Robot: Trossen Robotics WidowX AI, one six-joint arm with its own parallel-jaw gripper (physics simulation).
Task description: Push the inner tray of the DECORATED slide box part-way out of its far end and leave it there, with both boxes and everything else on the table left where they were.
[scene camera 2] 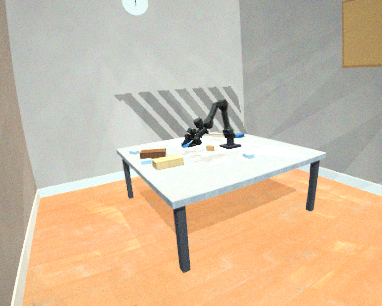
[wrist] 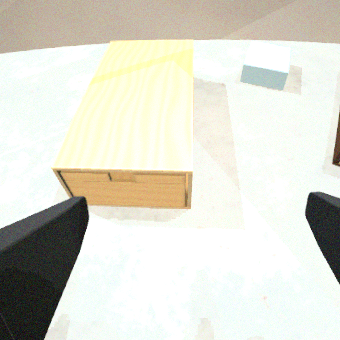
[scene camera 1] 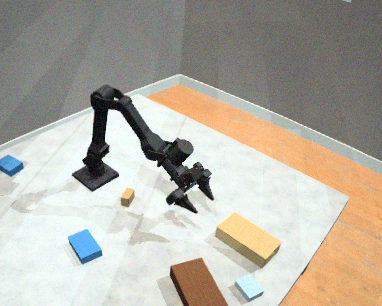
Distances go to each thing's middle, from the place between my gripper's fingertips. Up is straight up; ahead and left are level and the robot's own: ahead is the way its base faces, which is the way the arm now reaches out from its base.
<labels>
I see the pale box [scene camera 1: 258, 246] 16 cm ahead of my hand, 2 cm to the left of it and 8 cm below it.
</labels>
